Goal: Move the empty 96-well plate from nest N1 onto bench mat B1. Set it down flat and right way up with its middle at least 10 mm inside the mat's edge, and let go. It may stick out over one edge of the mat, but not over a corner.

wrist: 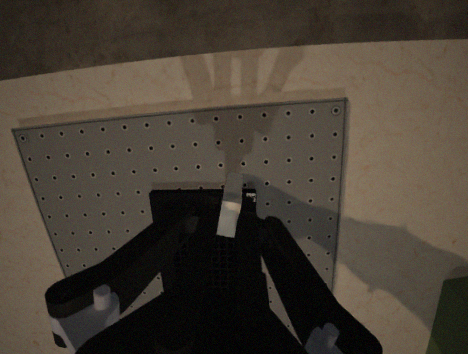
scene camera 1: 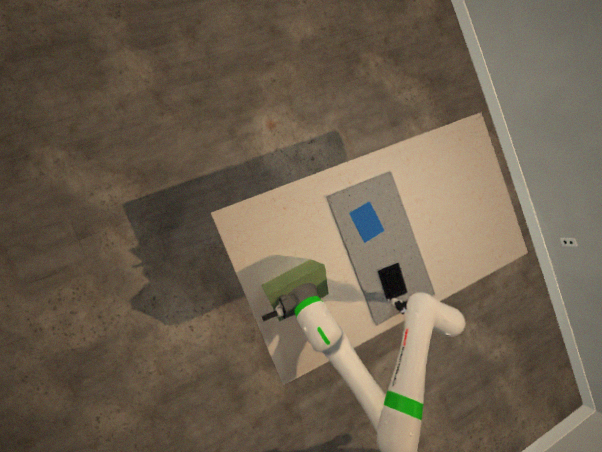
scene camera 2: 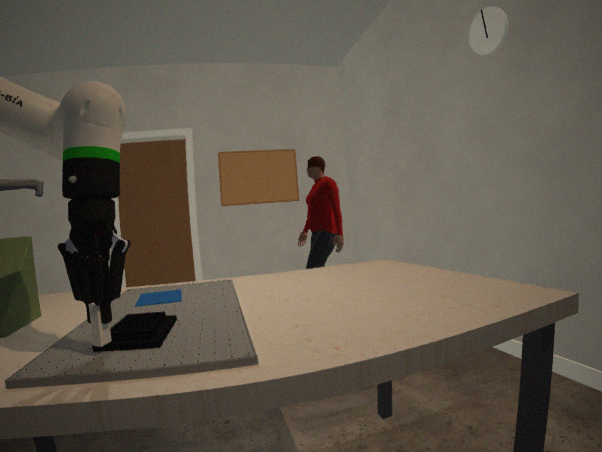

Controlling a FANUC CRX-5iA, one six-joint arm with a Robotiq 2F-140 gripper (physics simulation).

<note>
In view: my gripper (scene camera 2: 102,343), a black 96-well plate (scene camera 2: 142,325), a blue bench mat (scene camera 1: 365,219) and a black nest (scene camera 2: 163,331).
My gripper shows as well in the wrist view (wrist: 232,186). The black nest is seen too in the wrist view (wrist: 197,196).
</note>
